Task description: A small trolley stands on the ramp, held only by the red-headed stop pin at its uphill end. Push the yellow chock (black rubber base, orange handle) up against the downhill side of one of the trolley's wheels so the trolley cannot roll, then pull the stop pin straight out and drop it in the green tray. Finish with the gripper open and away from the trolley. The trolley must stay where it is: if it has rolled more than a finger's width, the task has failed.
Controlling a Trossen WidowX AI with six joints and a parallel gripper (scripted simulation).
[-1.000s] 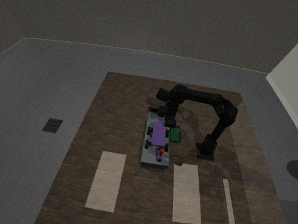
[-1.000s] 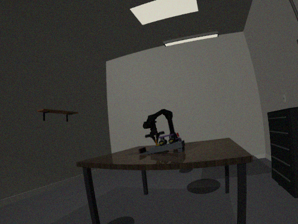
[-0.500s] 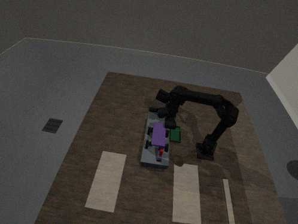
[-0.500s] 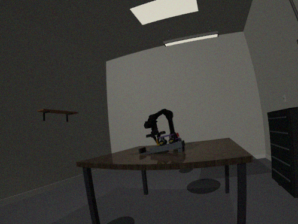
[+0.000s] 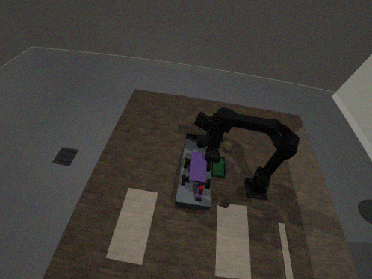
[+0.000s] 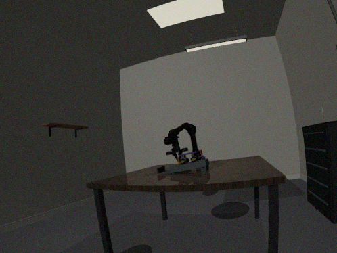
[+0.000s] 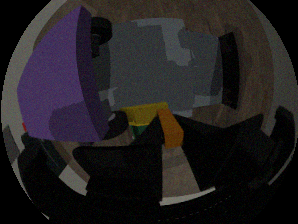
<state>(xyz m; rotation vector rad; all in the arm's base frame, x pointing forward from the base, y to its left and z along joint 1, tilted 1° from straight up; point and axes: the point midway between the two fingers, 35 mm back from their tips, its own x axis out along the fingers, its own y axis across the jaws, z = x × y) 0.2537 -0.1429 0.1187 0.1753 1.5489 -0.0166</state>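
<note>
The yellow chock lies 2 cm to the left of my gripper tip and 1 cm below it. From my gripper tip the other things lie so: red-headed stop pin 21 cm to the left, 6 cm ahead, 4 cm above; then dark raised ramp end 15 cm to the right, 6 cm below, 4 cm ahead; then purple trolley 11 cm to the left, 7 cm ahead, 2 cm above.
</note>
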